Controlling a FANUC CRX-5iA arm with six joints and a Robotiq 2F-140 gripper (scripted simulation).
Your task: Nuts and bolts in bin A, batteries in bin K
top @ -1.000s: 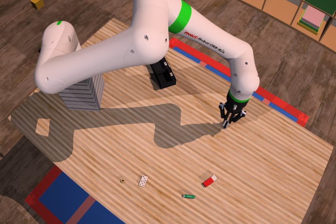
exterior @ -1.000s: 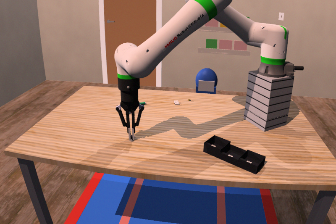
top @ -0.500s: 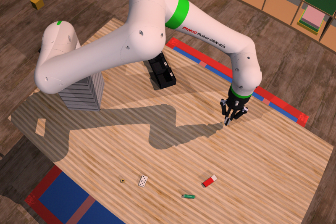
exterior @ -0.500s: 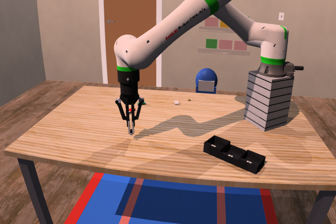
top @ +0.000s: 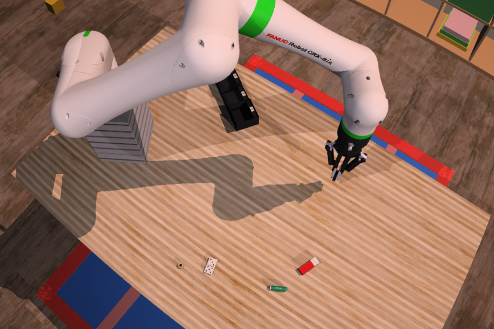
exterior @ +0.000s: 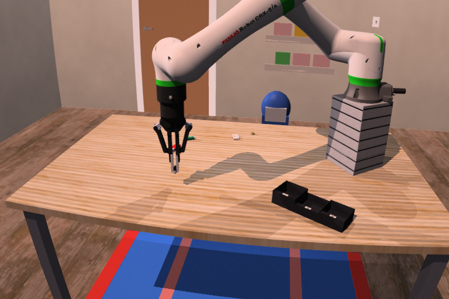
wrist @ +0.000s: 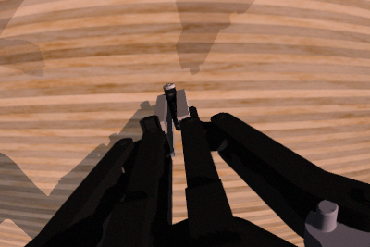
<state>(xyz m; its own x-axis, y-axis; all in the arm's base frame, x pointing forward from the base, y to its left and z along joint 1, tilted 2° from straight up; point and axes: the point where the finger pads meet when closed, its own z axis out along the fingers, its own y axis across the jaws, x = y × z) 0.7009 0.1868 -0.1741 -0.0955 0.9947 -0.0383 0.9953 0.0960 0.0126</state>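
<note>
Right now my hand is 440 mm past the three joined black bins, 150 mm to the right of it and 70 mm above it. Round my hand: dark battery 30 mm below; green battery 10 mm behind, 400 mm to the right, 90 mm below; red-and-white block 50 mm ahead, 290 mm to the right, 90 mm below.
</note>
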